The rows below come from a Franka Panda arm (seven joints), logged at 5 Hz.
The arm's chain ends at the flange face. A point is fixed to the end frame.
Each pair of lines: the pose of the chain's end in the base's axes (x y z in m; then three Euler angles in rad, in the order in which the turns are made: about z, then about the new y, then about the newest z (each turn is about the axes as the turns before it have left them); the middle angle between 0 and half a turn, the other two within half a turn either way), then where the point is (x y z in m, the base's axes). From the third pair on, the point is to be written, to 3 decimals.
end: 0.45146 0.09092 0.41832 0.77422 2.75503 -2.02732
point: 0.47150 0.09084 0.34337
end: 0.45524 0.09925 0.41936 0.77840 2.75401 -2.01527
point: 0.47510 0.09933 0.34436
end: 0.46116 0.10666 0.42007 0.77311 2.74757 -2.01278
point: 0.481 0.107 0.345
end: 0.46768 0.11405 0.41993 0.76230 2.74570 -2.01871
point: 0.488 0.114 0.345
